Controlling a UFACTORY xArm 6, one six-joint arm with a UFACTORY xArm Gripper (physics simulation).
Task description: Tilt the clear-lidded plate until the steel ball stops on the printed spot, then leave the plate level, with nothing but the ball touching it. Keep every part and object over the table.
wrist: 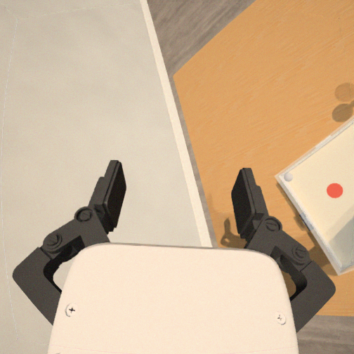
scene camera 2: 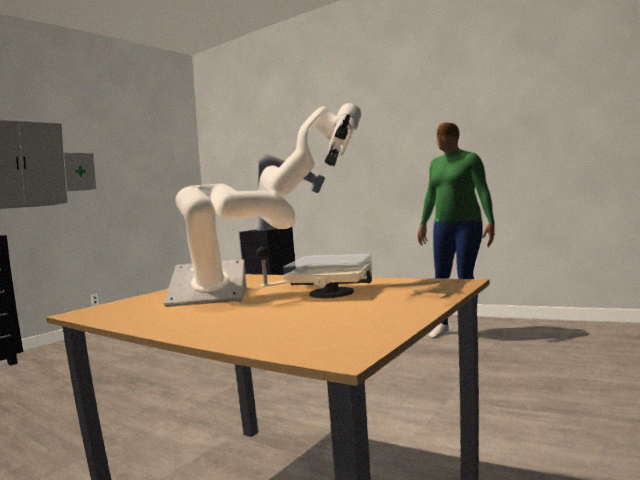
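Observation:
The clear-lidded plate [scene camera 2: 330, 269] [wrist: 320, 220] stands on a round black foot [scene camera 2: 331, 291] on the table; in the scene view it looks slightly tilted. The steel ball [wrist: 288, 176] rests in a corner of the plate, apart from the red printed spot [wrist: 334, 190]. The ball cannot be made out in the scene view. My gripper [scene camera 2: 331, 157] [wrist: 179, 176] is open and empty, high above the plate and touching nothing. Part of the plate is cut off by the right edge of the wrist view.
The wooden table [scene camera 2: 289, 330] [wrist: 240, 100] carries my arm's base plate [scene camera 2: 178, 289]. A post with a dark knob [scene camera 2: 262, 253] stands between the base and the plate, with a thin rod reaching towards the plate. Behind the table are a dark arm on a black pedestal [scene camera 2: 268, 248] and a person [scene camera 2: 454, 191].

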